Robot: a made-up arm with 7 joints.
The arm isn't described. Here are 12 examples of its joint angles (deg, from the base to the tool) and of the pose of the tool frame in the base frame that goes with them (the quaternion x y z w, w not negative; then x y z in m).
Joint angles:
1: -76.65 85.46 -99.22 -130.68 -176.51 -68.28 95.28
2: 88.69 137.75 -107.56 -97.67 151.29 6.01 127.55
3: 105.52 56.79 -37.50 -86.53 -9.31 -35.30 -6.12
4: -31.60 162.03 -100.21 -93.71 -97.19 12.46 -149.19
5: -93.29 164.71 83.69 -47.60 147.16 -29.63 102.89
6: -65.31 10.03 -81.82 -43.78 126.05 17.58 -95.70
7: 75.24 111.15 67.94 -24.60 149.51 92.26 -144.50
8: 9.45 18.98 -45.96 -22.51 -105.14 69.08 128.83
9: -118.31 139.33 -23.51 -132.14 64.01 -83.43 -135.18
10: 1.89 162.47 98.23 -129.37 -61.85 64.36 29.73
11: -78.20 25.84 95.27 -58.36 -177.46 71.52 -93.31
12: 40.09 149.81 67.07 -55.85 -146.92 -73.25 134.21
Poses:
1: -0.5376 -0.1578 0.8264 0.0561 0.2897 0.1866 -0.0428
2: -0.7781 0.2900 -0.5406 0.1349 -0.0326 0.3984 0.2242
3: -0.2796 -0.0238 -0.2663 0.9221 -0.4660 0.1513 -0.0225
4: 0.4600 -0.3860 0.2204 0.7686 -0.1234 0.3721 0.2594
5: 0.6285 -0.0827 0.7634 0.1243 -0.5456 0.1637 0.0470
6: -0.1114 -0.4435 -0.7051 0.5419 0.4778 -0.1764 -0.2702
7: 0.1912 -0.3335 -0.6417 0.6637 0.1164 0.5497 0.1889
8: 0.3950 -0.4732 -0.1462 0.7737 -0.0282 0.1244 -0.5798
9: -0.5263 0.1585 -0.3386 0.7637 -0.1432 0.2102 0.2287
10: -0.3669 0.6911 -0.0012 0.6227 -0.0195 -0.1215 0.3298
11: 0.2869 0.7435 -0.2096 0.5665 0.4779 0.2801 -0.0247
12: 0.7805 -0.0477 -0.2523 0.5700 0.3650 0.1599 0.3919
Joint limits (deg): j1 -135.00..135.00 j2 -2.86..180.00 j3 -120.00..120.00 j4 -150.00..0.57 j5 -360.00..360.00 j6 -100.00..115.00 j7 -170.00..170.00
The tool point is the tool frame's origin. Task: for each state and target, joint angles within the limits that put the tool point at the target. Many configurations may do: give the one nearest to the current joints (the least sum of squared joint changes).
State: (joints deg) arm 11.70 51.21 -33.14 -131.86 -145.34 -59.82 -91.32
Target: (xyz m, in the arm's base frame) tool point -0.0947 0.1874 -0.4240
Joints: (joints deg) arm 34.04 47.05 -43.42 -92.67 -145.34 -59.82 -91.32
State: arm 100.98 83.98 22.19 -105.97 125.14 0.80 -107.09
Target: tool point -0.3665 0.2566 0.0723
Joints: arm 129.04 58.94 8.25 -99.33 125.14 0.80 -107.09
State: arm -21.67 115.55 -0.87 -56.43 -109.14 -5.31 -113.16
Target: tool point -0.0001 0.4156 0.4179
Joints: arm -30.12 131.51 2.76 -30.51 -109.14 -5.31 -113.16
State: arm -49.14 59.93 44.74 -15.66 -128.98 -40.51 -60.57
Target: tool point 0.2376 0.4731 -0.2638
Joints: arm -28.67 55.65 45.17 0.54 -128.98 -40.51 -60.57
